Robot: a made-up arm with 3 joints. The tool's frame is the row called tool.
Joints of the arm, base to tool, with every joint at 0 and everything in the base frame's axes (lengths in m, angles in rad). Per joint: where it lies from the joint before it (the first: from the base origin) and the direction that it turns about. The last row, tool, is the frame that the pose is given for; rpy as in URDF.
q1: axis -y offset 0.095 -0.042 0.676
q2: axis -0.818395 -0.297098 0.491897 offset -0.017 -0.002 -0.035
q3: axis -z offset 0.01 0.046 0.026
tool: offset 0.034 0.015 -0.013 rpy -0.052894 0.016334 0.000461
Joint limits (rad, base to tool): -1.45..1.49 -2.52..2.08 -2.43..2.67
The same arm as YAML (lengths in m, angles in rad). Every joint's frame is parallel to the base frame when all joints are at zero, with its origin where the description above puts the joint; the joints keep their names.
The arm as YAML. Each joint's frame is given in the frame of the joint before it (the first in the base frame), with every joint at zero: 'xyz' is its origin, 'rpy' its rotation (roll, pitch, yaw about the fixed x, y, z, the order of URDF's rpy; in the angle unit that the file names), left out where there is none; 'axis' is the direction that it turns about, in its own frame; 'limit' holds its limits. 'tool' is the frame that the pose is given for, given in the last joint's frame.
units:
  length: m
  angle: rad
joints:
  - name: q1
    type: revolute
    origin:
      xyz: [0.095, -0.042, 0.676]
    axis: [0.0, -1.0, 0.0]
    limit:
      lower: -1.45
      upper: 1.49
  - name: q2
    type: revolute
    origin:
      xyz: [-0.017, -0.002, -0.035]
    axis: [-0.818395, -0.297098, 0.491897]
    limit:
      lower: -2.52
      upper: 2.08
  - name: q3
    type: revolute
    origin:
      xyz: [0.01, 0.046, 0.026]
    axis: [0.0, 0.0, -1.0]
    limit:
      lower: -2.43
      upper: 2.67
tool:
  origin:
    xyz: [0.034, 0.015, -0.013]
    rpy: [-0.0529, 0.0163, 0.0005]

